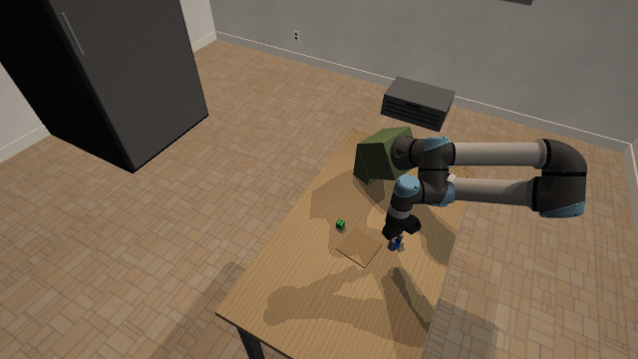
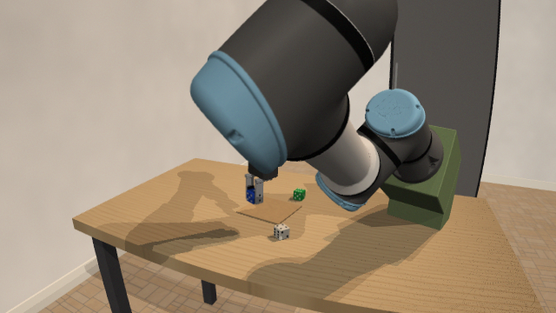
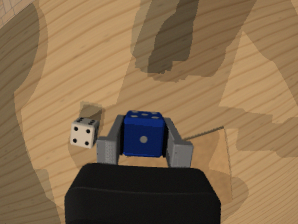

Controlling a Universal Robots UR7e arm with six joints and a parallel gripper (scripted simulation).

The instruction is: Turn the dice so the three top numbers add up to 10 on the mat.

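Now: the tan mat 130 mm to the right of my hand, 100 mm below it and 30 mm ahead of it. Round my hand: blue die right at my hand; green die 250 mm to the right, 90 mm below, 10 mm behind; white die 90 mm below, 80 mm behind.
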